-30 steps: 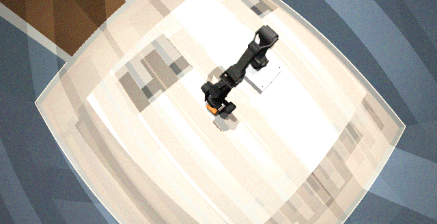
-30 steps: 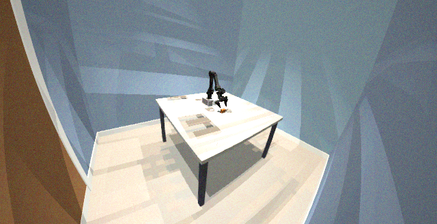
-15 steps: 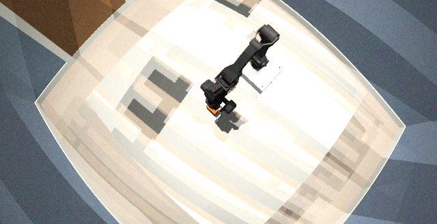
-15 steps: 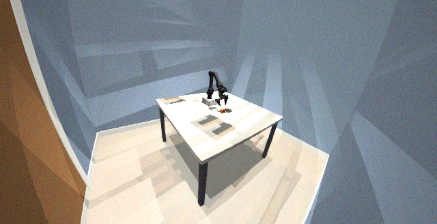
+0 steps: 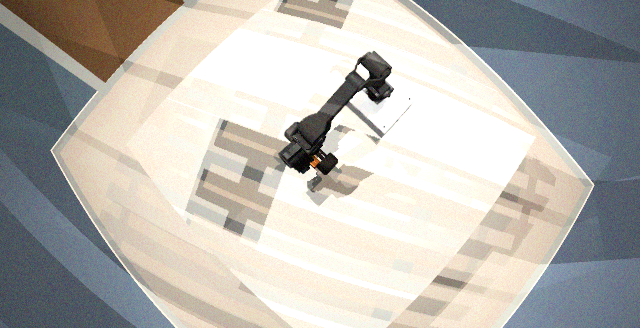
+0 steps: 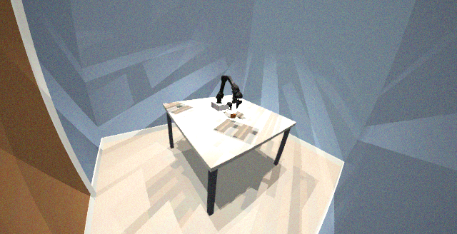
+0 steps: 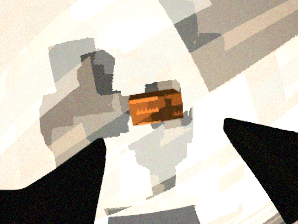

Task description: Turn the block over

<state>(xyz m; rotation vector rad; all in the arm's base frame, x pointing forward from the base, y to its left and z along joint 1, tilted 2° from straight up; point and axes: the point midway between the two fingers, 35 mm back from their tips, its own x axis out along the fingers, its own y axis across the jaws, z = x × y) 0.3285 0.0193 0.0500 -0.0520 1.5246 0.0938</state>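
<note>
The orange block is 10 mm behind my gripper tip and 80 mm below it.
</note>
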